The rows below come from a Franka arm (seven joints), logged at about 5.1 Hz.
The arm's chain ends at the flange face. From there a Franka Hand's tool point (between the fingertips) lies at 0.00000 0.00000 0.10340 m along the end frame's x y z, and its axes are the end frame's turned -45 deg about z.
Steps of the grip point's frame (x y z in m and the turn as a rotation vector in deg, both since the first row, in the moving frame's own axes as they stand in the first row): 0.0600 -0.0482 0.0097 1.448 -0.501 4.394; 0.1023 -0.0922 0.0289 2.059 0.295 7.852; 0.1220 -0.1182 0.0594 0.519 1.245 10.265; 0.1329 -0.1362 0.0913 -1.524 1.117 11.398; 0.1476 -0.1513 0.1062 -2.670 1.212 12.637; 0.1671 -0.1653 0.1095 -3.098 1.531 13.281
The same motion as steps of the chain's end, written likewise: 0.0108 -0.0752 0.0097 0.670 -1.378 4.394; 0.0092 -0.1344 0.0290 1.665 -1.247 7.852; 0.0016 -0.1677 0.0594 1.247 0.513 10.265; -0.0056 -0.1911 0.0914 -0.288 1.867 11.398; -0.0073 -0.2137 0.1063 -1.031 2.745 12.637; -0.0043 -0.2377 0.1097 -1.108 3.273 13.281
